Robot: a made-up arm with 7 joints.
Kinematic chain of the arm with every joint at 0, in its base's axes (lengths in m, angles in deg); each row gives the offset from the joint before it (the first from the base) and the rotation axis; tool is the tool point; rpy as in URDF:
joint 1: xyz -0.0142 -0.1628 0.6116 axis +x
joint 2: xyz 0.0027 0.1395 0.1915 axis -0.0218 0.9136 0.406
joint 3: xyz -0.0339 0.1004 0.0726 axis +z
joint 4: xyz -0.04 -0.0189 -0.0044 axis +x
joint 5: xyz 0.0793 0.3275 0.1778 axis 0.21 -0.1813 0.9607
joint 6: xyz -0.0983 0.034 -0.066 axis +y
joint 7: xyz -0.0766 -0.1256 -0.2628 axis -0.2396 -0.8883 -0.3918
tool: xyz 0.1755 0.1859 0.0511 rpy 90 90 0
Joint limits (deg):
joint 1: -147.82..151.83
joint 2: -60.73..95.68
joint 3: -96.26..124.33
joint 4: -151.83..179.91
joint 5: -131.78..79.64
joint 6: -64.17..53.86
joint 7: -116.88..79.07
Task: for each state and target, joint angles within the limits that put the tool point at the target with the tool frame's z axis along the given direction. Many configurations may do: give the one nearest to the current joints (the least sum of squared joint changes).
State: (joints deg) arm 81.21 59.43 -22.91 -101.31 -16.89 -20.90 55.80
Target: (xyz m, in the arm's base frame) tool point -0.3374 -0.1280 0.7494 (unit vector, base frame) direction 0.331 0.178 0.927
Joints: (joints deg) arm 40.56 52.99 -55.24 -99.03 -12.41 21.44 55.30
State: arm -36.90 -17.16 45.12 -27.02 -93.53 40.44 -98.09
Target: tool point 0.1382 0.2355 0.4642 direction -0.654 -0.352 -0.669
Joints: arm 4.63 -26.69 43.80 -43.97 -122.41 5.64 -86.77
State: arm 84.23 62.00 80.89 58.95 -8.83 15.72 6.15
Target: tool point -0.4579 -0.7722 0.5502 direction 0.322 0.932 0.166
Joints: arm 123.23 15.33 63.11 37.00 -12.38 29.55 -38.54
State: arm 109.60 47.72 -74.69 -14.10 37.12 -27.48 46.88
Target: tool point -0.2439 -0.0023 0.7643 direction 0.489 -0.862 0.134
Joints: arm 63.15 63.73 -82.84 -53.52 17.48 2.76 12.80
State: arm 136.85 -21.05 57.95 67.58 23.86 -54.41 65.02
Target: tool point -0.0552 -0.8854 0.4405 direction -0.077 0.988 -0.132
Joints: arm 151.78 -11.13 26.25 20.44 -21.24 -64.17 22.76
